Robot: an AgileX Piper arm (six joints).
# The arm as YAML. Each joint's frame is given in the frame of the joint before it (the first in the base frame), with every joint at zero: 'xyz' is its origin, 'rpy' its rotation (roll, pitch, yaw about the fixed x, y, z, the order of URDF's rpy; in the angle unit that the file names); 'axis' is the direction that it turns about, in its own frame. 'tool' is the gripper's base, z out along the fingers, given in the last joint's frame.
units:
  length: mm
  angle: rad
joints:
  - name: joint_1
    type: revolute
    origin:
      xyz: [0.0, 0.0, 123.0]
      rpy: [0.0, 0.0, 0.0]
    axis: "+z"
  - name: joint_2
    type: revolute
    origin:
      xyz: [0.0, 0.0, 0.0]
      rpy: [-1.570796, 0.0, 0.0]
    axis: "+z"
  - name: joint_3
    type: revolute
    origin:
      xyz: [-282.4, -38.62, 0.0]
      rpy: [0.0, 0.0, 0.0]
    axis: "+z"
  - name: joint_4
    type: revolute
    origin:
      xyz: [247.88, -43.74, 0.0]
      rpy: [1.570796, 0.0, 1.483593]
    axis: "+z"
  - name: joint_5
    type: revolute
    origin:
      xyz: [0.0, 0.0, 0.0]
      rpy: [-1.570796, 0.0, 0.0]
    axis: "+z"
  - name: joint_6
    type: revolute
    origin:
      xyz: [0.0, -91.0, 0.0]
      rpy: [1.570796, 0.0, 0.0]
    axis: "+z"
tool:
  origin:
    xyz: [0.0, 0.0, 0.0]
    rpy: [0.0, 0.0, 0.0]
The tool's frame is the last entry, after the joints.
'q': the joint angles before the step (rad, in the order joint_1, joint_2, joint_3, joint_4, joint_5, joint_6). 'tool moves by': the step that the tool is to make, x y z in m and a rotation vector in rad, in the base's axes. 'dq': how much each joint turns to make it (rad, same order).
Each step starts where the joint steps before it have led.
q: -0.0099 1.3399 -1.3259 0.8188 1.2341 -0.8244
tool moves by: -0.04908 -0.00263 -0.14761 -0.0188 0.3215 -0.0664
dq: 0.0001 -0.0631 0.6115 0.0498 -0.2029 -0.1360
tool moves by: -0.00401 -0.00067 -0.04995 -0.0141 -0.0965 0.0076
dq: -0.0001 0.0714 0.1739 0.1953 -0.1976 -0.3496
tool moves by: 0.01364 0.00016 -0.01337 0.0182 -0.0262 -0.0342
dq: 0.0001 0.0805 0.0020 0.1264 -0.0575 -0.1288
